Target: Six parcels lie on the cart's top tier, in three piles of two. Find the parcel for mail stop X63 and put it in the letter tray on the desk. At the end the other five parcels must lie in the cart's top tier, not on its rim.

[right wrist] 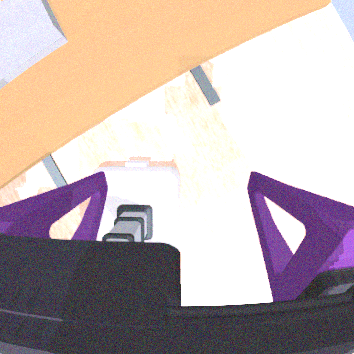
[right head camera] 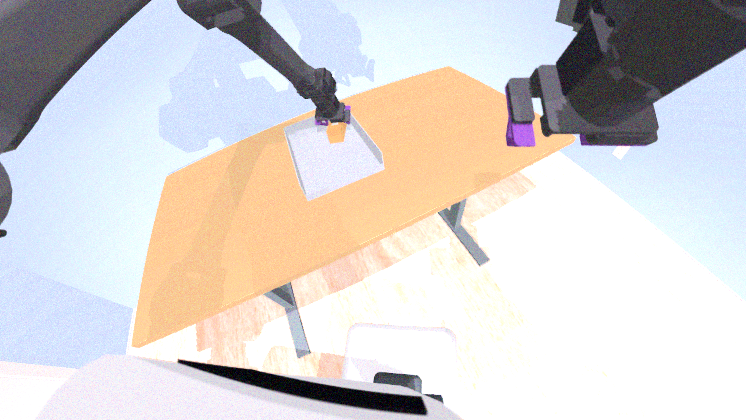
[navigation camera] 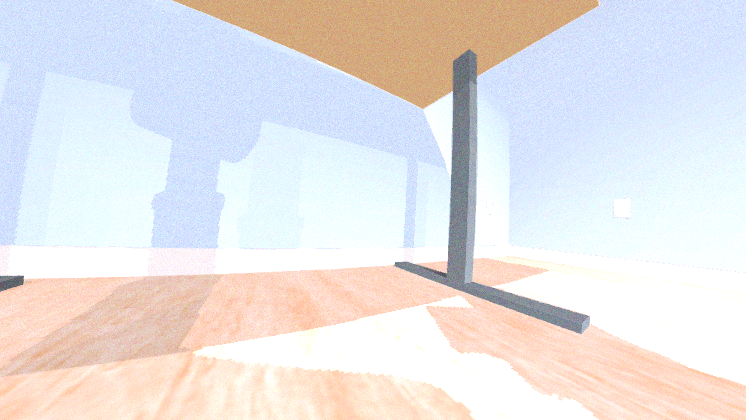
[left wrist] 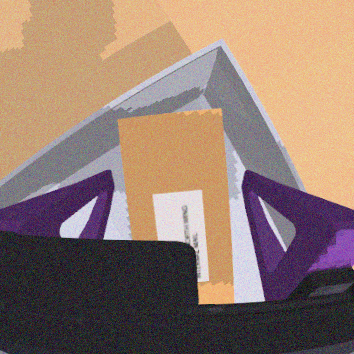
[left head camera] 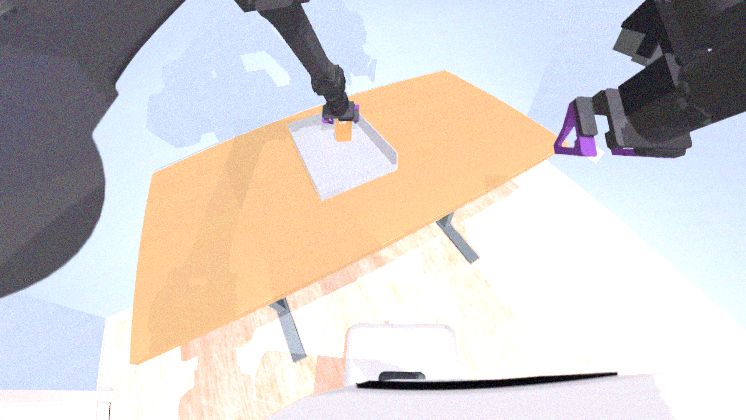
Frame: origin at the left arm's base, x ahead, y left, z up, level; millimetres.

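Where they show: left gripper, fingertip midpoint: (right head camera: 338, 123) (left wrist: 177, 177) (left head camera: 344, 122); right gripper, fingertip midpoint: (right wrist: 177, 178) (right head camera: 544, 140) (left head camera: 584, 149).
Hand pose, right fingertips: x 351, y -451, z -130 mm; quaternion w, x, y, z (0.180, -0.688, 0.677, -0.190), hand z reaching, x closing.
Note:
Each offset is from my right fingertips to the top centre of the thing. Level surfaces: height alone.
A tan parcel {dx +516, dy +454, dz -275 mm} (left head camera: 342, 131) (right head camera: 336, 133) (left wrist: 172, 155) with a white label lies in the grey letter tray {dx +391, dy +459, dz -260 mm} (left head camera: 352, 166) (right head camera: 339, 169) (left wrist: 252, 115), near its far corner. The label's print is too blurred and cut off to read a mail stop. My left gripper (left head camera: 340, 122) (right head camera: 333, 123) (left wrist: 177, 177) is open, with its purple fingers apart on both sides of the parcel and gaps beside it. My right gripper (right head camera: 553, 143) (right wrist: 177, 178) is open and empty, high above the floor near the desk's right end. The cart and the other parcels do not show.
The letter tray stands on the orange desk {dz -329 mm} (left head camera: 250, 208) (right head camera: 234, 219) (right wrist: 125, 65). Grey desk legs (left head camera: 459, 240) (right head camera: 467, 237) (navigation camera: 462, 172) stand below it. My white base shows at the bottom of both head views. Pale walls stand behind the desk.

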